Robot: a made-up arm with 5 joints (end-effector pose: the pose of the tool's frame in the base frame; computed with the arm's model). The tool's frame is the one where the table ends. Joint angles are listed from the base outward.
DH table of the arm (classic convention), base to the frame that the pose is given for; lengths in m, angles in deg. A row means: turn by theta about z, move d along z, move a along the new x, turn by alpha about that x. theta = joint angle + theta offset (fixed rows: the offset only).
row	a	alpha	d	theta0
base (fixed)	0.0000	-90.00	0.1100	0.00
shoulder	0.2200	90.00	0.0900	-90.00
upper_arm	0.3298	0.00	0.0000	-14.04
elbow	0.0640	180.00	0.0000	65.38
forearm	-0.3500	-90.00	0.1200	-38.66
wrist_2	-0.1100	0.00	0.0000	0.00
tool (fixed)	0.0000	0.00	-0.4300	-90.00
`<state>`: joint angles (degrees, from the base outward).
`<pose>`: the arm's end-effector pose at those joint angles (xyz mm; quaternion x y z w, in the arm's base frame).
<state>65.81 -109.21 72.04 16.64 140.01</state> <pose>-256.8 20.0 -214.4 0.5852 -0.1914 0.6195 0.4870</pose>
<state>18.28 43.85 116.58 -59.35 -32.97</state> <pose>213.7 835.3 565.2 0.8749 0.3153 -0.2385 0.2797</pose>
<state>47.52 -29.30 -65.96 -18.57 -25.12</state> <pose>27.0 134.2 35.3 0.4855 0.4319 -0.4001 0.6463</pose>
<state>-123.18 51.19 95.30 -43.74 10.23</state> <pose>-715.6 796.9 -191.2 -0.4650 0.1204 -0.8764 0.0359</pose>
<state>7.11 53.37 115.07 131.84 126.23</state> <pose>238.1 -227.1 332.9 -0.0892 0.3061 0.8540 0.4111</pose>
